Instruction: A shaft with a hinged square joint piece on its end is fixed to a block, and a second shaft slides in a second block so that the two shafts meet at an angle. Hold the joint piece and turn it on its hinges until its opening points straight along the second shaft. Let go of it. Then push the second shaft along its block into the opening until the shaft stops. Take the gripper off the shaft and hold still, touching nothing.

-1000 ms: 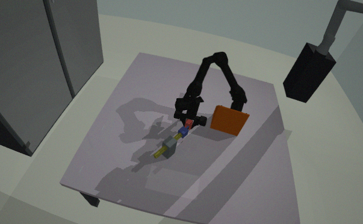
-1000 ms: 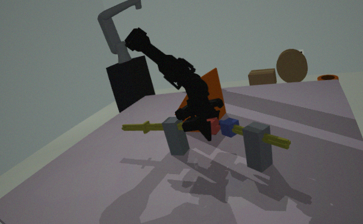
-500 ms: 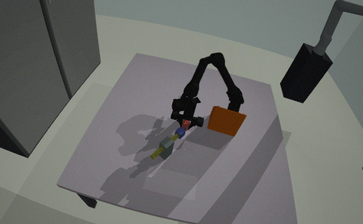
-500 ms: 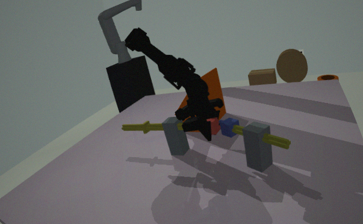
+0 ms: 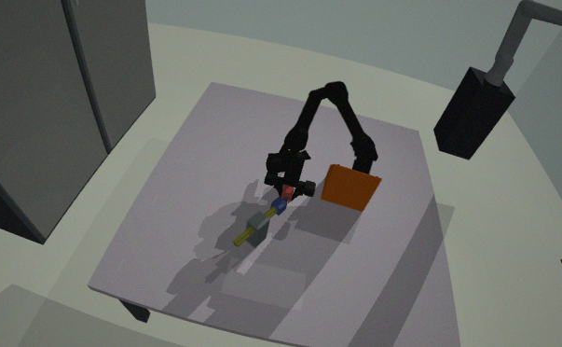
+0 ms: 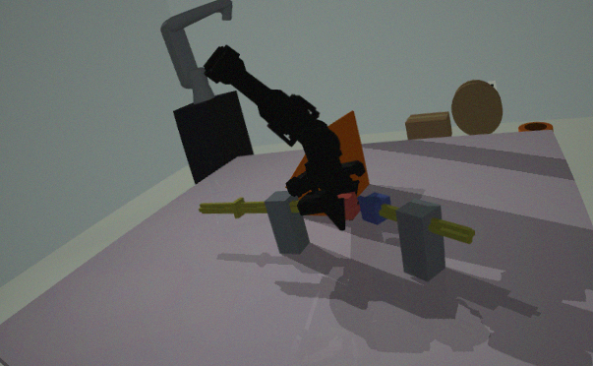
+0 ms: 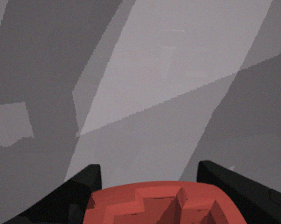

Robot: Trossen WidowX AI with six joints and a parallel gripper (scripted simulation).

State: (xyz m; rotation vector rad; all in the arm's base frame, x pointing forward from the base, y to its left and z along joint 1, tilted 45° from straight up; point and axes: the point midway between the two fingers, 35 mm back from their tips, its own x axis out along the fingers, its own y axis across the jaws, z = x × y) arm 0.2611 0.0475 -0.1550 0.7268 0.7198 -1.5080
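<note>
My gripper tip is now 4 cm below the red joint piece and 1 cm to the right of it.
</note>
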